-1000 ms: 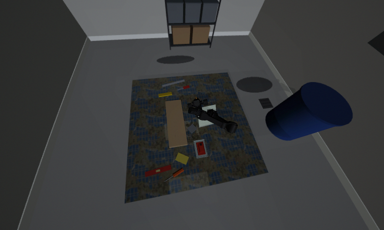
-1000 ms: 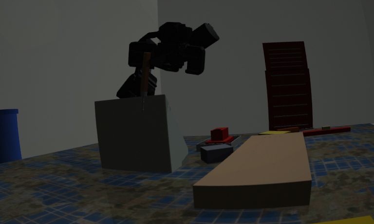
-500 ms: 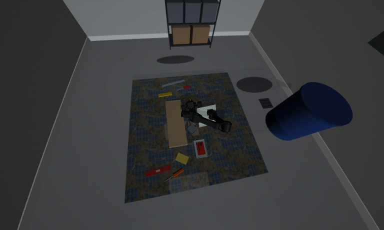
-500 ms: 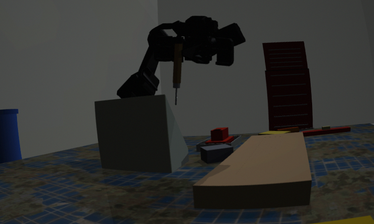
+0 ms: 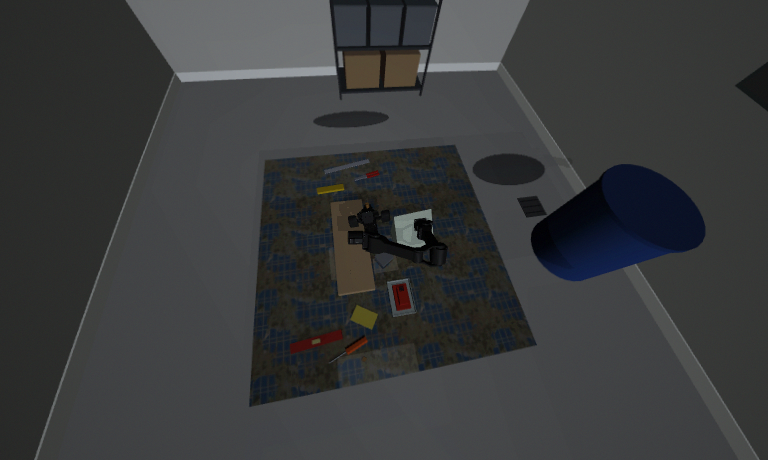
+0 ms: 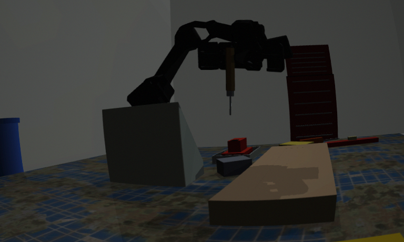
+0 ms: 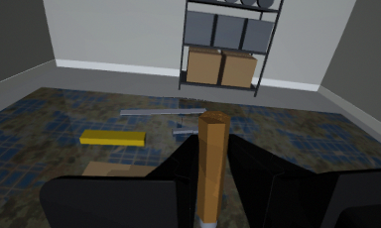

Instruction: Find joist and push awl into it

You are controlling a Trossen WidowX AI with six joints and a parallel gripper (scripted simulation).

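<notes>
Now: gripper tip 10 mm past the awl, 10 mm to the right of it and 50 mm above it. Also, from my gripper tip: yellow bar: 170 mm ahead, 290 mm to the right, 240 mm below; grey block: 60 mm behind, 190 mm to the left, 230 mm below; red-handled tool: 60 mm behind, 360 mm to the right, 250 mm below.
</notes>
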